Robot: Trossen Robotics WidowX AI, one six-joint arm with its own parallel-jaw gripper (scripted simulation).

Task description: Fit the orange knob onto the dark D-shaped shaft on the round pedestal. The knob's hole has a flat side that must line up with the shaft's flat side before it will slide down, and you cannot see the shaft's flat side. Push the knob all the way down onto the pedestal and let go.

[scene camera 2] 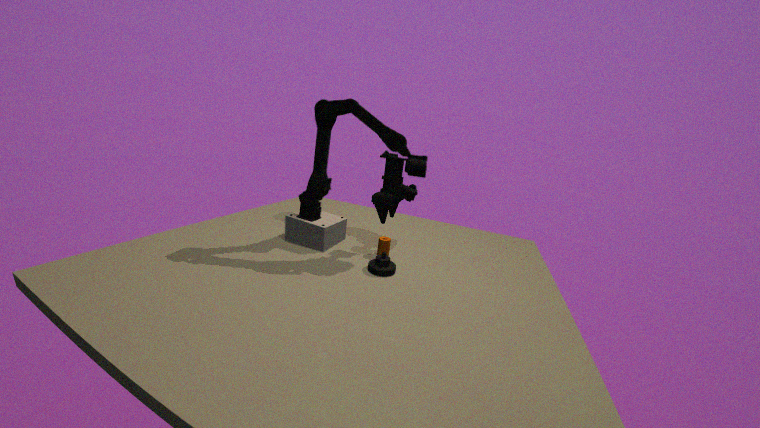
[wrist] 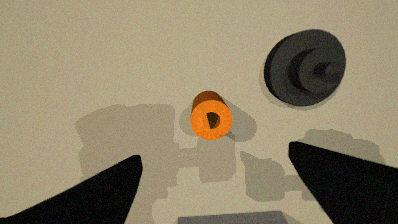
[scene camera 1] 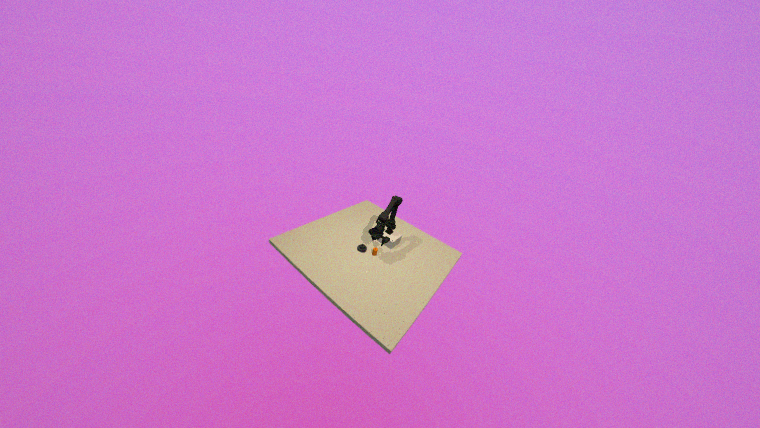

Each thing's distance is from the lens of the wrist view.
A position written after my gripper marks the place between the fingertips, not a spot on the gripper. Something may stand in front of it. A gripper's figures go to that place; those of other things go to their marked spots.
my gripper (wrist: 214, 155): 11 cm
orange knob (wrist: 211, 119): 20 cm
